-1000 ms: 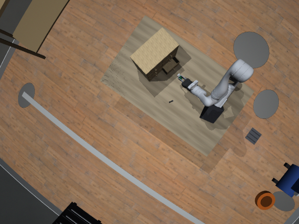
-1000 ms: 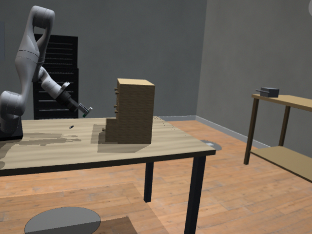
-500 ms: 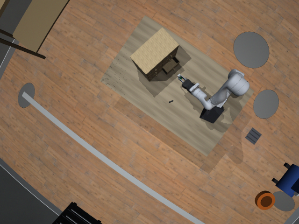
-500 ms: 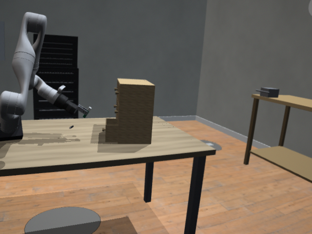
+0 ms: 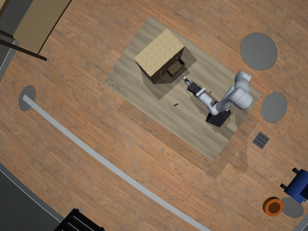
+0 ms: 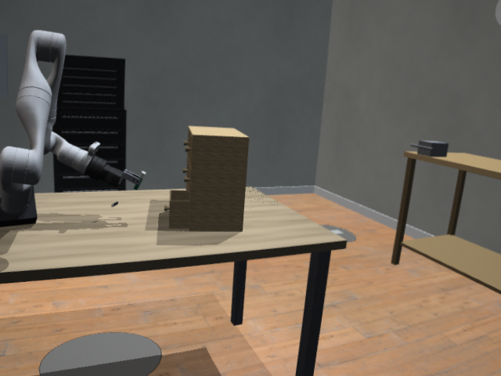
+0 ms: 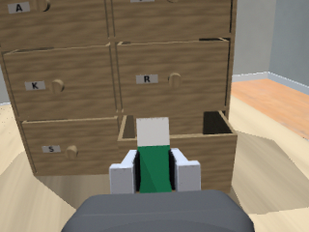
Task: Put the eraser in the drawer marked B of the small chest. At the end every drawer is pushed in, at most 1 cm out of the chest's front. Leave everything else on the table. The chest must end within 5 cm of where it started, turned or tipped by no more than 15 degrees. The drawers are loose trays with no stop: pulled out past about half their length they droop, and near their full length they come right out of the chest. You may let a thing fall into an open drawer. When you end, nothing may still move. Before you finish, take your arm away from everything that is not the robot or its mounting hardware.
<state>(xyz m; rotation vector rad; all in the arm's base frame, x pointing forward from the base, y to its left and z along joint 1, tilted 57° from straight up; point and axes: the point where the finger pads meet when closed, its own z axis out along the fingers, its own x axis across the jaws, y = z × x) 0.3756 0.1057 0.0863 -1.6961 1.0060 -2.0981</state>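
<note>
Right now my hand is 2 cm short of the eraser. The rest, counted from my hand: drawer 18 cm ahead, 12 cm below, 9 cm to the right; dark object 20 cm to the left, 14 cm below, 4 cm behind.
</note>
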